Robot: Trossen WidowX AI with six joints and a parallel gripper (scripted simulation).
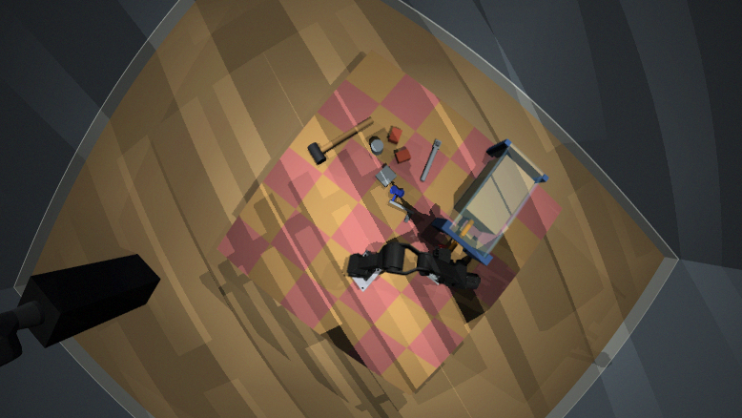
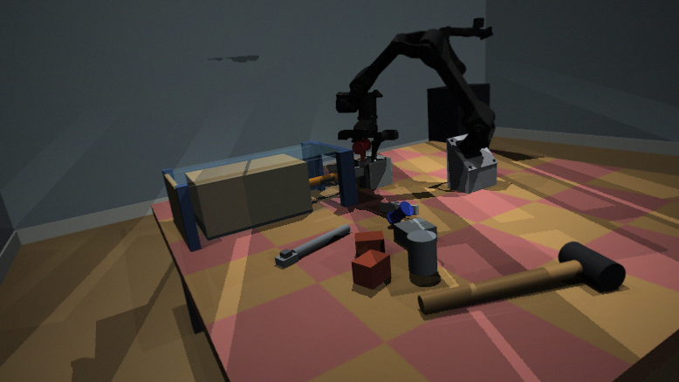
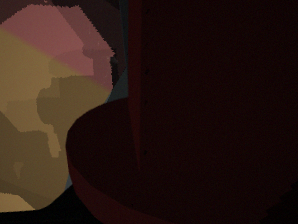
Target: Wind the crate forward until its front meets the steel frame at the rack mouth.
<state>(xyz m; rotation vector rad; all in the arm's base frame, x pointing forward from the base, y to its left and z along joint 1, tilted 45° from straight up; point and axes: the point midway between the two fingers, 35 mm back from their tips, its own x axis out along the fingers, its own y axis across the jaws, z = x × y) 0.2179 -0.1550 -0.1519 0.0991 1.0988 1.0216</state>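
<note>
Now: gripper tip 20 mm below the grey crank arm, 10 mm to the right of it and 10 mm short of it. Also, from my gripper tip: grey winch 60 mm below, 50 mm behind, 40 mm to the right; blue-knobbed winch handle 280 mm to the left, 90 mm ahead, 70 mm below; red knob 50 mm above, 40 mm ahead, 30 mm to the left.
</note>
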